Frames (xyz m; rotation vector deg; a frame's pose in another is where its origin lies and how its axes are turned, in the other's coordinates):
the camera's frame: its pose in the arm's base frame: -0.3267 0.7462 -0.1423 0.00 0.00 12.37
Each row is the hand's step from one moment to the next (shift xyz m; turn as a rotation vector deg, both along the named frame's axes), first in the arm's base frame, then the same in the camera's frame.
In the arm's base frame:
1: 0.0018 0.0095 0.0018 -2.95 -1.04 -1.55
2: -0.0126 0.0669 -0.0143 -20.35 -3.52 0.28
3: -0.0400 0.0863 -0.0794 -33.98 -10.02 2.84
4: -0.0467 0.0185 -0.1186 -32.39 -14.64 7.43
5: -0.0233 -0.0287 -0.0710 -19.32 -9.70 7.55
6: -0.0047 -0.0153 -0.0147 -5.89 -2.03 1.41
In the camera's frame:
1: 0.0038 0.0089 0.0018 -3.10 -0.38 -1.55
2: 0.0020 0.0680 -0.0143 -20.63 0.92 0.28
3: -0.0206 0.0929 -0.0794 -35.34 -2.51 2.84
4: -0.0417 0.0281 -0.1186 -34.77 -7.36 7.43
5: -0.0289 -0.0230 -0.0710 -20.95 -5.34 7.55
6: -0.0079 -0.0139 -0.0147 -6.19 -0.72 1.41

